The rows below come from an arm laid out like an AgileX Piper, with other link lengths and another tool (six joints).
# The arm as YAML. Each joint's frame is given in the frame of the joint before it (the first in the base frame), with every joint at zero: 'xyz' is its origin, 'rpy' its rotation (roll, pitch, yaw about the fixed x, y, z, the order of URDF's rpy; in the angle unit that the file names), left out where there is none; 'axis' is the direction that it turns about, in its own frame. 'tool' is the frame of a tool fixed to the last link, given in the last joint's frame.
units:
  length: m
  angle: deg
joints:
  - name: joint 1
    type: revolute
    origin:
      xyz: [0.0, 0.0, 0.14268]
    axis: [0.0, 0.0, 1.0]
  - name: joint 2
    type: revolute
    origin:
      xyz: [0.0, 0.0, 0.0]
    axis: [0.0, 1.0, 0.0]
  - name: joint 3
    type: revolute
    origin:
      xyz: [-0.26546, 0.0, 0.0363]
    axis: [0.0, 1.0, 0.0]
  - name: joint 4
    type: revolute
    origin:
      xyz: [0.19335, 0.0, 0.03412]
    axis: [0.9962, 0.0, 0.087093]
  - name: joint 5
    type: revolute
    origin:
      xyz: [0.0, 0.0, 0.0]
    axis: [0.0, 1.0, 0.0]
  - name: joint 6
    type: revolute
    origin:
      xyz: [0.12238, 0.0, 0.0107]
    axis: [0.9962, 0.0, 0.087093]
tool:
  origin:
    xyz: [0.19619, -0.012, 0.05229]
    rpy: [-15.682, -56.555, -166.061]
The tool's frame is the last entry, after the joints.
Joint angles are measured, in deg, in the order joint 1, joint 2, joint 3, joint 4, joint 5, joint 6. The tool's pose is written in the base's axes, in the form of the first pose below.
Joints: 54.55 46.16 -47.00 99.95 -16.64 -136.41
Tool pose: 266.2 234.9 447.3; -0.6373 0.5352 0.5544; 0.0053 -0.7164 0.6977; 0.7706 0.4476 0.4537
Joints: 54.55 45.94 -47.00 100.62 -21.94 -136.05
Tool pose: 284.4 211.0 441.6; -0.6126 0.4815 0.6267; 0.0555 -0.7648 0.6419; 0.7884 0.4281 0.4418
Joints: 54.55 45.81 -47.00 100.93 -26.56 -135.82
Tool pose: 298.4 189.3 436.2; -0.5900 0.4292 0.6839; 0.1017 -0.8008 0.5902; 0.8010 0.4178 0.4288
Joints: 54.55 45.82 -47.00 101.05 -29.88 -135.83
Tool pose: 307.6 173.5 431.8; -0.5727 0.3889 0.7216; 0.1381 -0.8219 0.5526; 0.8081 0.4161 0.4170
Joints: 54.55 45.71 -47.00 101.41 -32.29 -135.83
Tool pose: 313.4 161.4 428.4; -0.5566 0.3606 0.7484; 0.1600 -0.8375 0.5225; 0.8152 0.4106 0.4085
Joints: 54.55 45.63 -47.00 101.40 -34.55 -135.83
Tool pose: 318.3 149.7 426.0; -0.5443 0.3310 0.7708; 0.1835 -0.8496 0.4944; 0.8186 0.4105 0.4017
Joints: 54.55 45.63 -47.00 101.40 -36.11 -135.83
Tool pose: 321.7 141.8 424.0; -0.5347 0.3106 0.7859; 0.2000 -0.8571 0.4748; 0.8211 0.4110 0.3961
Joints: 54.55 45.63 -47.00 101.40 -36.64 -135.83
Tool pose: 322.7 139.1 423.3; -0.5313 0.3037 0.7909; 0.2055 -0.8595 0.4681; 0.8219 0.4112 0.3942
